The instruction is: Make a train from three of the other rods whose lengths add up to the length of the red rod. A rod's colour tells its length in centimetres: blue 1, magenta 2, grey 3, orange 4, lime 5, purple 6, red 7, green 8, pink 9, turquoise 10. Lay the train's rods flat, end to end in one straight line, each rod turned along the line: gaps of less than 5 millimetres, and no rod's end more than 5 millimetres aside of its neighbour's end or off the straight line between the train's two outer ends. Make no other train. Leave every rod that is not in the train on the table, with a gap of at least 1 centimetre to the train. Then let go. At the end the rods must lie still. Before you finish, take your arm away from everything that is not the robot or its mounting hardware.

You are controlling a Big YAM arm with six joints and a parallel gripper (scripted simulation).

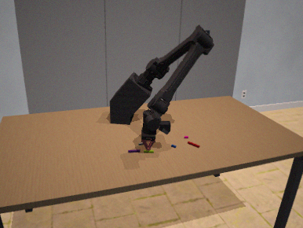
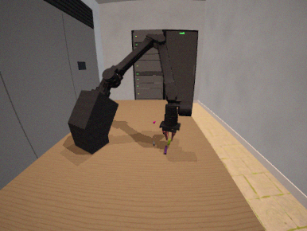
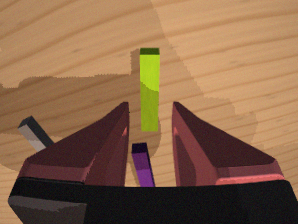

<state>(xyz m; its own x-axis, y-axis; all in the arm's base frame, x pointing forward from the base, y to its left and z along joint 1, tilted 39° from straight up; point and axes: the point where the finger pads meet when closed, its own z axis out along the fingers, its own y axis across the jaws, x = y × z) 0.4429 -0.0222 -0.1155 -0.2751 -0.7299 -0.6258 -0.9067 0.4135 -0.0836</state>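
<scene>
My gripper is now 20 mm above the lime rod. From my hand the other things lie so: grey rod: 90 mm behind, 20 mm below, 10 mm to the right; purple rod: 70 mm to the right, 20 mm below, 20 mm behind; red rod: 260 mm to the left, 20 mm below.
</scene>
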